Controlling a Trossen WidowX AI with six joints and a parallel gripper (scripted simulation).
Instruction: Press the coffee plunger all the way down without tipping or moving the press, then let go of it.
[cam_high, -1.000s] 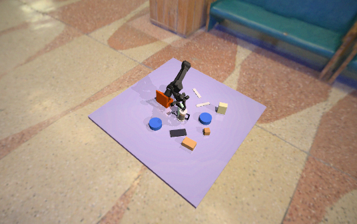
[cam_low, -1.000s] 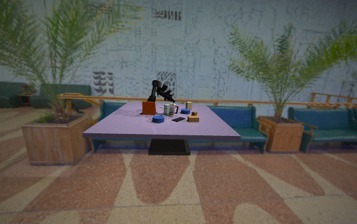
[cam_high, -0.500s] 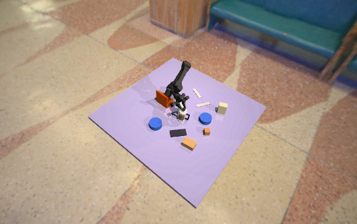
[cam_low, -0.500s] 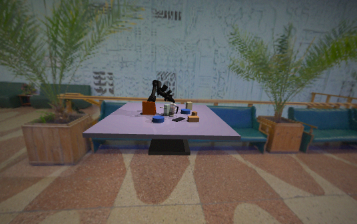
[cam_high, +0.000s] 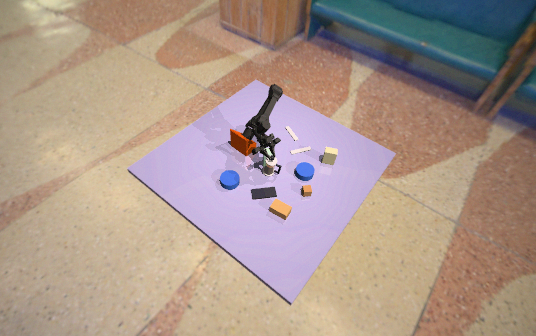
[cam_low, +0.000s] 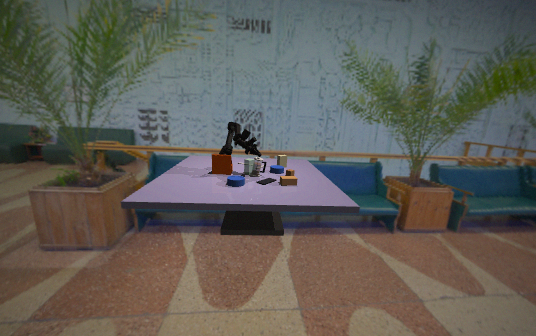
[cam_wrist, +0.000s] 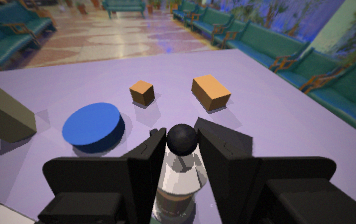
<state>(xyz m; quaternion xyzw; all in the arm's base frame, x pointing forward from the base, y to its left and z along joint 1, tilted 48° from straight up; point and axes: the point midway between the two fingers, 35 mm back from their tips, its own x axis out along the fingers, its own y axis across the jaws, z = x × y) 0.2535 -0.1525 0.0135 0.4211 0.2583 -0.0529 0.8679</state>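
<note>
Right now the coffee press is 10 mm behind my gripper tip, 10 mm to the left of it and 90 mm below it. Also, from my gripper tip: black slab (50 mm ahead, 140 mm to the right, 170 mm below).
</note>
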